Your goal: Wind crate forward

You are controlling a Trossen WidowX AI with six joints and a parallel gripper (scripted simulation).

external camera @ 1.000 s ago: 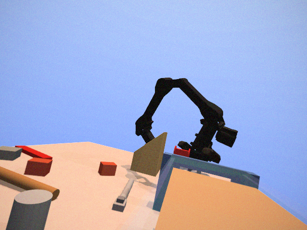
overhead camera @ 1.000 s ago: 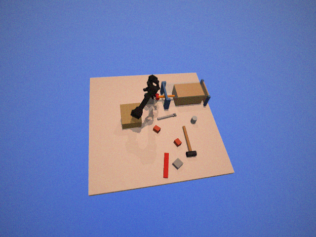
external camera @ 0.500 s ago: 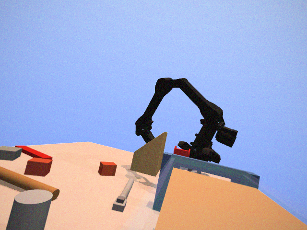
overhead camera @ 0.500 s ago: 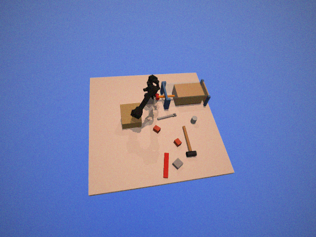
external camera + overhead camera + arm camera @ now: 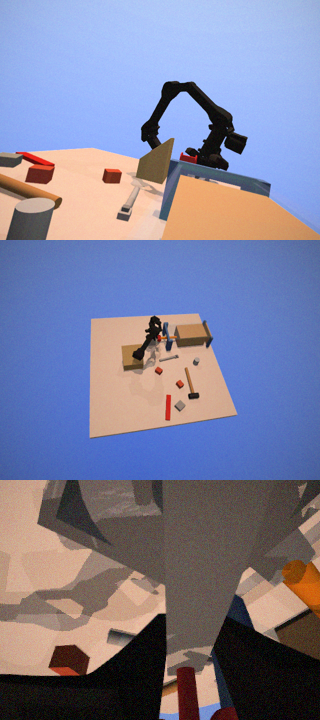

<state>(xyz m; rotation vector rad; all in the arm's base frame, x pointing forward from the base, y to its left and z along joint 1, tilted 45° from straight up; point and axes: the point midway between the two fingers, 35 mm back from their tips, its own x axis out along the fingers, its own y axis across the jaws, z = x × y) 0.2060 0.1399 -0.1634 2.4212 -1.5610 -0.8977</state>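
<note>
Right now the red knob is 2 cm ahead of my gripper tip, 3 cm to the right of it and 5 cm above it. Round my gripper tip: grey winch (5 cm behind, 4 cm to the left, 7 cm below); then blue steel frame (12 cm ahead, 5 cm to the left, 1 cm above); then winch handle (2 cm above).
</note>
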